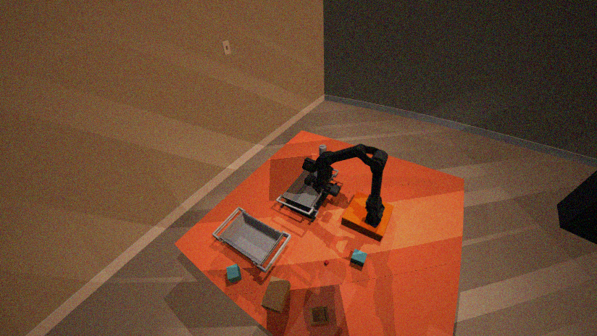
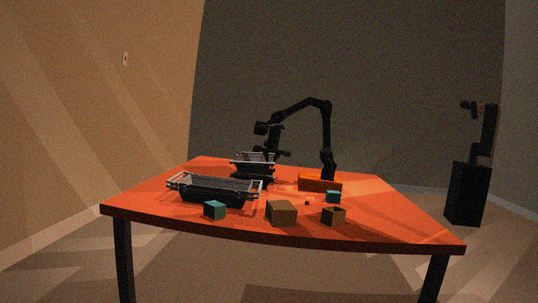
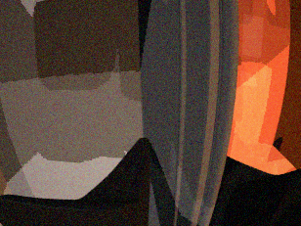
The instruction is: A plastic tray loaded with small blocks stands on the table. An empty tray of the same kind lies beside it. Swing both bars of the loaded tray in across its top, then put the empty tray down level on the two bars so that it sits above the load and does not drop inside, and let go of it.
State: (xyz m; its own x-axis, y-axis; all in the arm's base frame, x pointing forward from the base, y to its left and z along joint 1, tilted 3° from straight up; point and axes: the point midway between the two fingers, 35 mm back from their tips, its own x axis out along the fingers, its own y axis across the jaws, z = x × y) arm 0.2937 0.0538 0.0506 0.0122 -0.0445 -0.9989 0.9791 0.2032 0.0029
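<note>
My gripper tip is 8 cm short of the grey tray, 3 cm below it and 2 cm to the right of it. Also, from my gripper tip: open box 44 cm to the left, 35 cm behind, 7 cm below.
</note>
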